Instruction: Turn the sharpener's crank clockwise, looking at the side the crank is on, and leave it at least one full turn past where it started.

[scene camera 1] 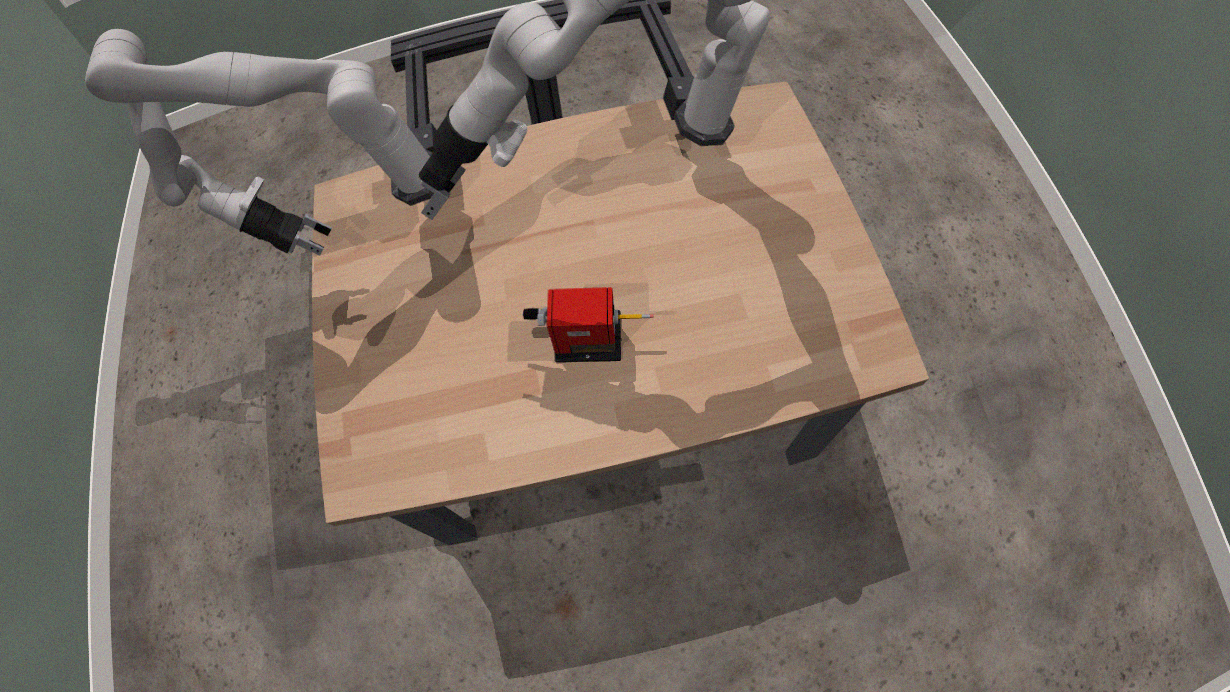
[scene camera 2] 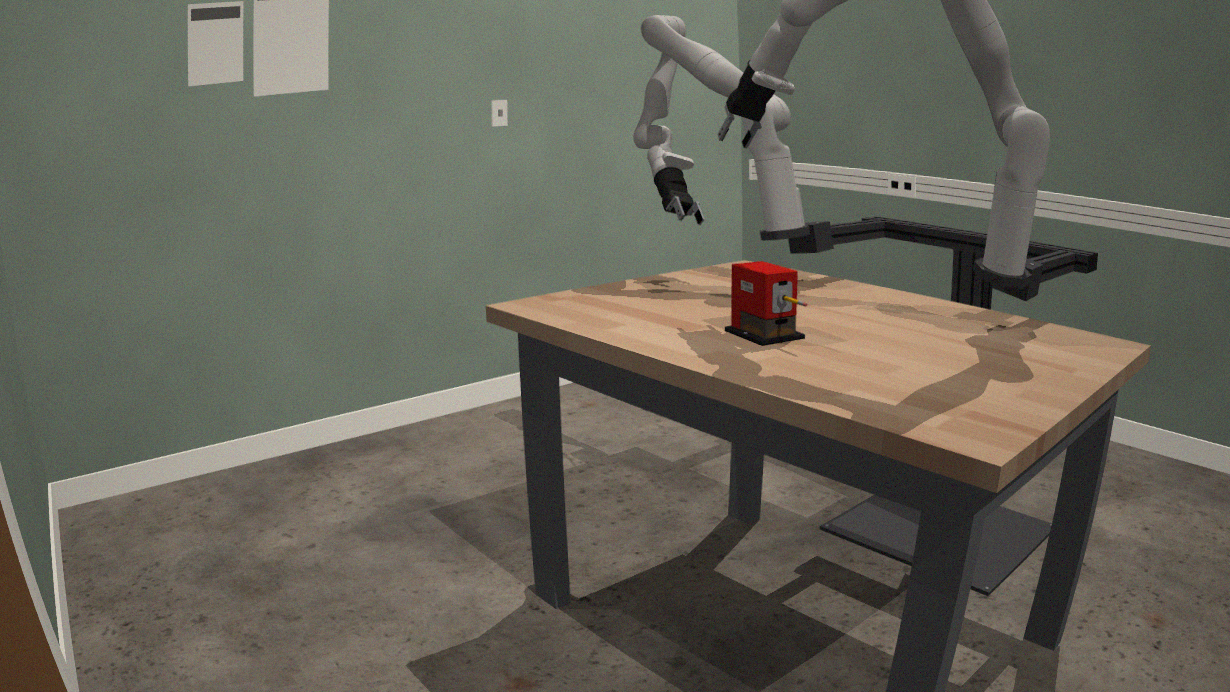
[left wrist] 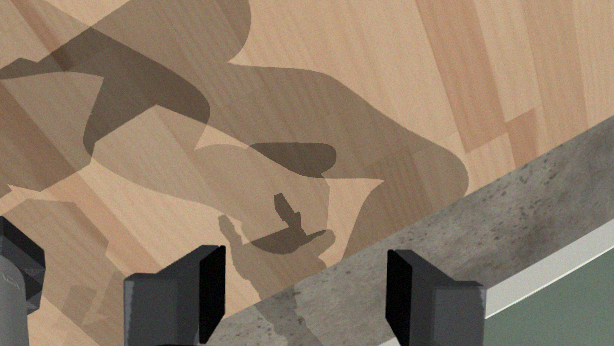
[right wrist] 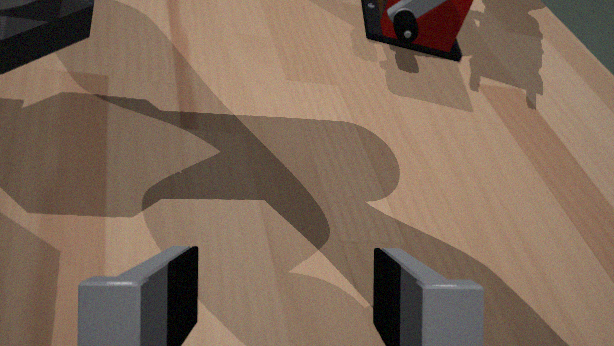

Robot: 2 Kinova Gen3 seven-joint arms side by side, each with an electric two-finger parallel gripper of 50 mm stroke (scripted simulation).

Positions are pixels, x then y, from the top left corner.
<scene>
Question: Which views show my left gripper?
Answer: Scene camera 1, scene camera 2 and the left wrist view only.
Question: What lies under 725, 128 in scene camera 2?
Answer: My left gripper.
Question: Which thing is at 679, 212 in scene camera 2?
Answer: My right gripper.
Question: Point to a red sharpener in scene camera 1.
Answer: At 583, 325
</scene>
